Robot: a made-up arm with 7 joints.
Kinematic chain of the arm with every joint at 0, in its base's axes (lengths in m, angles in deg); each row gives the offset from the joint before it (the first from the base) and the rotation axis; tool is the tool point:
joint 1: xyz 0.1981 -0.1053 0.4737 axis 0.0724 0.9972 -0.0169
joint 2: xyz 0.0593 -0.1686 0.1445 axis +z
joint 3: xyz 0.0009 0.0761 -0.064 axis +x
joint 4: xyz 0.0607 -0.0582 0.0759 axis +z
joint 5: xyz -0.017 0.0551 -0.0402 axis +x
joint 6: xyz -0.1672 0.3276 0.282 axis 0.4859 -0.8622 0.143
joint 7: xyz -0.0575 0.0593 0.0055 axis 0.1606 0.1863 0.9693
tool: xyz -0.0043 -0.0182 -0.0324
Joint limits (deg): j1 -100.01..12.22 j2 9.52..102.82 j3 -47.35..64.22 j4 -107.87..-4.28 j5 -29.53..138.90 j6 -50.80..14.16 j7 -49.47..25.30
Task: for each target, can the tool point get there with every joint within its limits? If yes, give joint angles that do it. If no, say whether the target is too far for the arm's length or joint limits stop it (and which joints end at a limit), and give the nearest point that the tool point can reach.
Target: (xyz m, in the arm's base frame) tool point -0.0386 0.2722 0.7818
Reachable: yes | joints -51.19 22.06 -8.98 -59.82 14.11 2.15 -34.77
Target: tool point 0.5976 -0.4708 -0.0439
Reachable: no: joint limits stop it (at a limit: joint 1, joint 2, joint 3, joint 6, joint 7) | nearest point 0.4673 -0.4104 0.0753 | short by 0.187 m
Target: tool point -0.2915 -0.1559 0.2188
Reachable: yes | joints -52.42 68.11 -27.14 -14.52 9.43 -12.04 -37.27
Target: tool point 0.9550 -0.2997 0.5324
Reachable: no: joint limits stop it (at a limit: joint 1, joint 2, joint 3, joint 4, joint 6, joint 7) | nearest point 0.9048 -0.2908 0.5329 | short by 0.051 m
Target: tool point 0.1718 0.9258 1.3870
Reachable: no: too far | nearest point 0.1745 0.2993 0.9547 | short by 0.761 m
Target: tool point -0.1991 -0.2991 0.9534
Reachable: yes | joints -58.56 35.02 45.74 -69.41 47.33 -32.73 -1.61
